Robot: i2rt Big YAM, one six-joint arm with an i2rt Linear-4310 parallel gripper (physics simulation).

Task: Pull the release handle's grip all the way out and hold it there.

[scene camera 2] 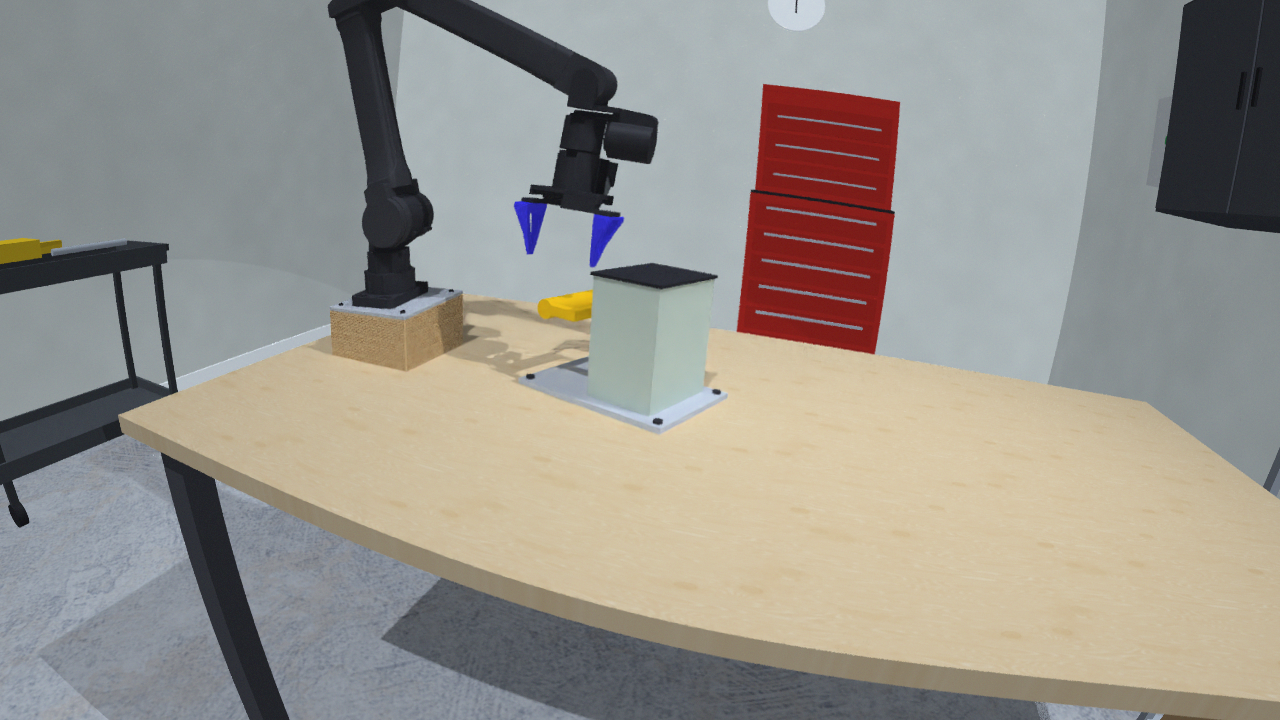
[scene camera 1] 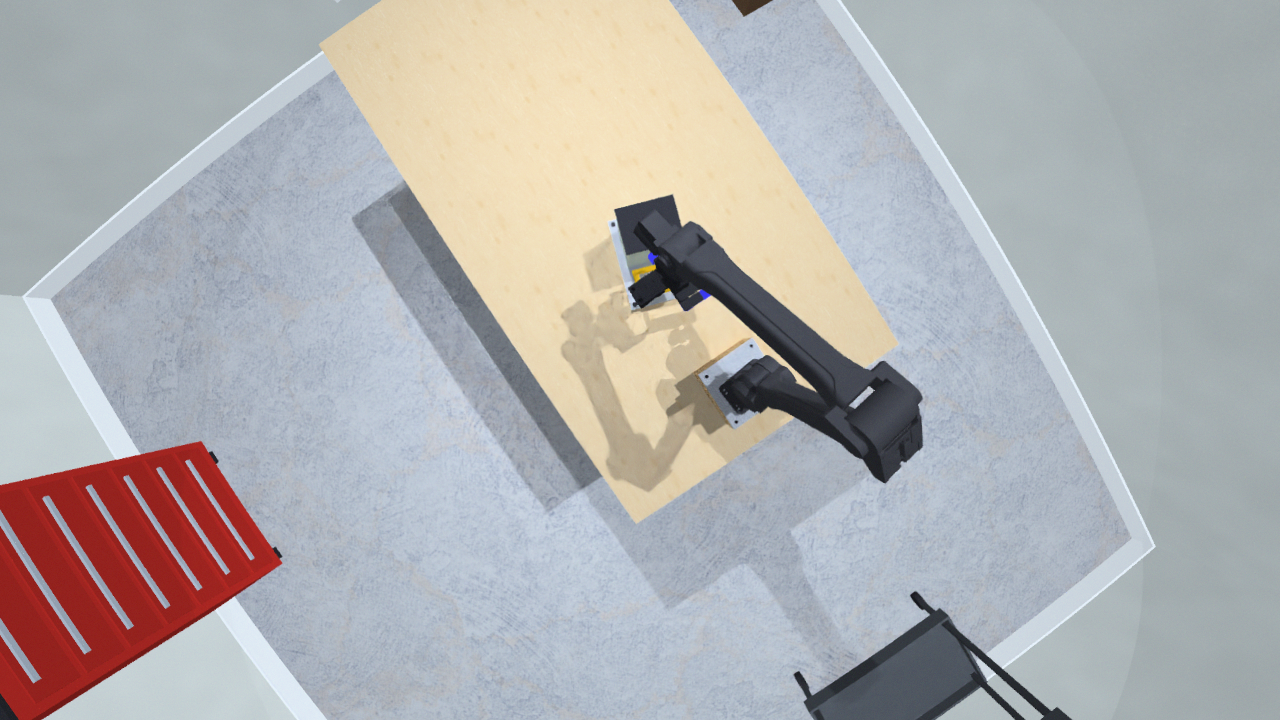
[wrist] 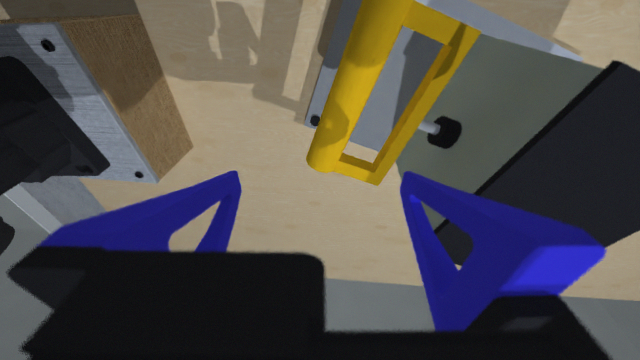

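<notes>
The yellow release handle [scene camera 1: 639,273] [scene camera 2: 572,306] [wrist: 357,75] has a round grip bar and a rectangular frame. In the wrist view, a short rod and black collar [wrist: 445,132] show between the frame and the pale green housing [scene camera 2: 626,340] [wrist: 500,90]. A dark lid [scene camera 1: 637,214] [scene camera 2: 653,274] [wrist: 575,165] tops the housing. My gripper [scene camera 1: 680,275] [scene camera 2: 561,259] [wrist: 320,180] is open and empty, its blue fingers pointing down above the handle. In scene camera 2's view, the right fingertip hangs just above the lid's near-left corner. The housing hides part of the handle there.
The housing's base plate [scene camera 2: 559,380] is bolted to the wooden table [scene camera 1: 537,134] [scene camera 2: 805,501]. My arm's mounting block [scene camera 2: 429,326] [wrist: 140,75] stands to the left in the wrist view. A red tool chest [scene camera 1: 107,537] [scene camera 2: 819,161] and a dark cart [scene camera 1: 904,671] [scene camera 2: 80,268] stand off the table.
</notes>
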